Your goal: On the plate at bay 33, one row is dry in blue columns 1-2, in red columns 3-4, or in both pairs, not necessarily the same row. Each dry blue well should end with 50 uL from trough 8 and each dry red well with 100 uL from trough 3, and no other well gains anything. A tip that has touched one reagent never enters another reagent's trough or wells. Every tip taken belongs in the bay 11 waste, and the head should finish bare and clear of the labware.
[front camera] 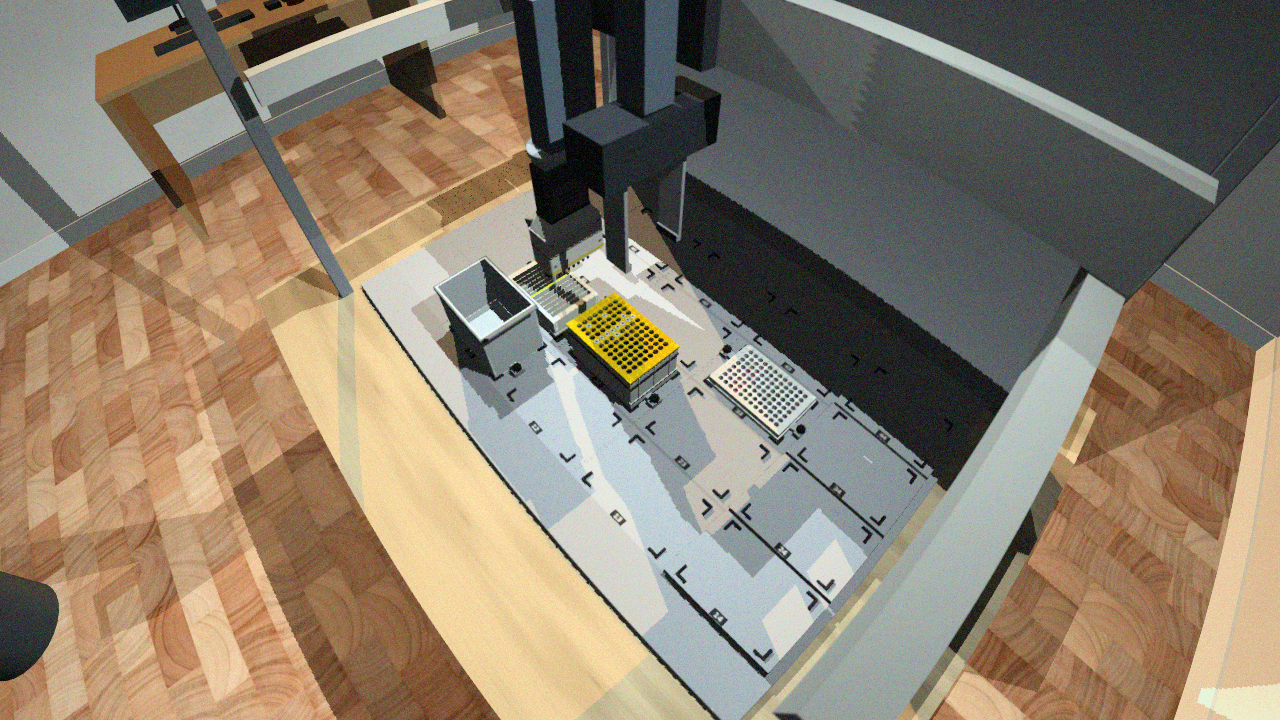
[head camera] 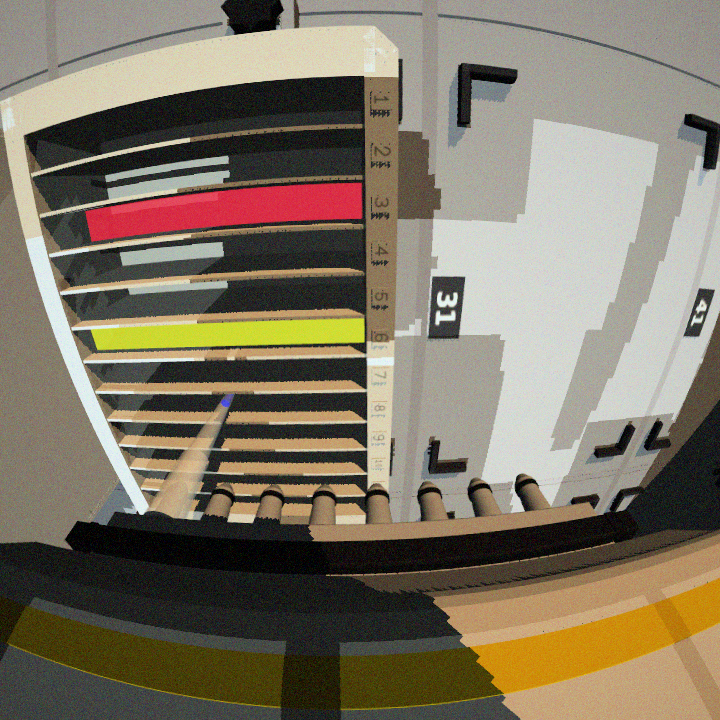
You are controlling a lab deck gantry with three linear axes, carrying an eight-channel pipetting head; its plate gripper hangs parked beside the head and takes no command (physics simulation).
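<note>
The pipetting head [front camera: 559,201] [head camera: 349,547] stands over the trough rack [front camera: 559,322] [head camera: 381,268]. In the head camera, the leftmost channel carries one long tip [head camera: 184,463] with blue liquid at its end; the other channels [head camera: 324,497] are bare. The tip's end appears over trough 8 [head camera: 302,402]; its depth cannot be told. Trough 3 [head camera: 268,204] holds red. No blue shows in trough 8. The plate [front camera: 765,391] is white with a few reddish wells; its dry row cannot be made out. The grey waste bin [front camera: 501,347] stands left of the rack. The parked plate gripper [front camera: 648,254] is open and empty.
A yellow tip rack [front camera: 626,340] stands between the trough rack and the plate. Trough 6 [head camera: 235,333] holds yellow-green. Black corner brackets [head camera: 463,94] and the bay label 31 [head camera: 446,307] lie right of the trough rack in the head camera.
</note>
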